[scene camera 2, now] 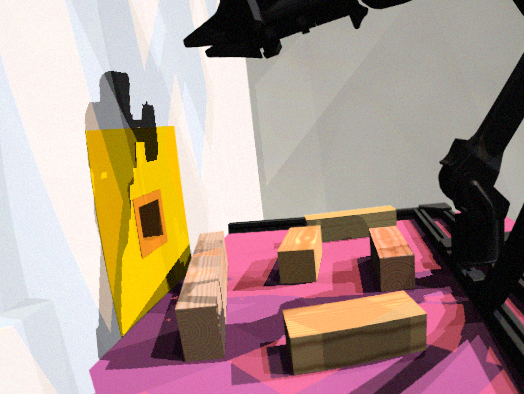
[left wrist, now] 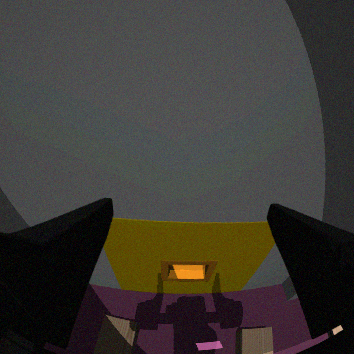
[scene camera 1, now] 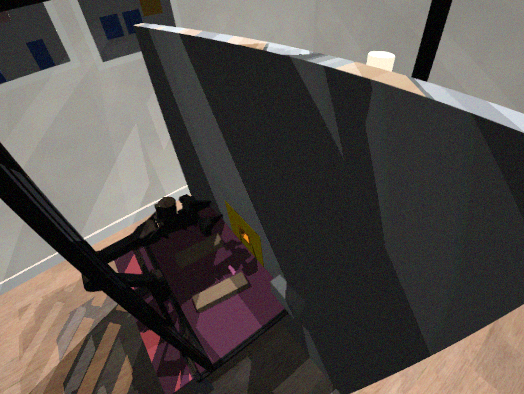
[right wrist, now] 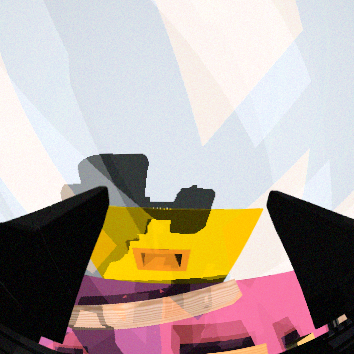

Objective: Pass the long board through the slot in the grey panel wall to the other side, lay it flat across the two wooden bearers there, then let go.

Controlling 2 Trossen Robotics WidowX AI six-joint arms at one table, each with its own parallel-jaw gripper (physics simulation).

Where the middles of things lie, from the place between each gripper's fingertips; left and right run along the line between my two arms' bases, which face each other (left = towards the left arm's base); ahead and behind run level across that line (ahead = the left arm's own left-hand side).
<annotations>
The slot (scene camera 2: pixel 148 209) lies 20 mm behind my left hand, 110 mm to the right of it and 220 mm below it. The rest, counted from my left hand: grey block (scene camera 2: pixel 47 344) (340 mm behind, 100 mm to the right, 280 mm below).
My right hand is 20 mm past the slot, 110 mm to the right of it and 220 mm above it. The rest, counted from my right hand: grey block 340 mm behind, 120 mm to the left, 280 mm below.
</annotations>
